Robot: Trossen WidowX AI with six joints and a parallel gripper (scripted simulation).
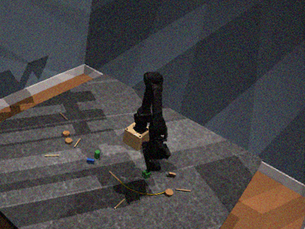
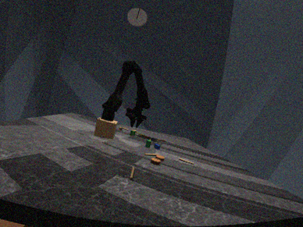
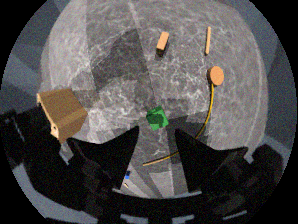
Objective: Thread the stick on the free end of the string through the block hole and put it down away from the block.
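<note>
Now: the green block 4 cm below my gripper tip. From my gripper tip the other things lie so: round wooden button: 16 cm to the left, 5 cm below; small wooden piece: 11 cm behind, 9 cm to the left, 5 cm below; thin wooden stick: 13 cm ahead, 8 cm to the right, 6 cm below.
</note>
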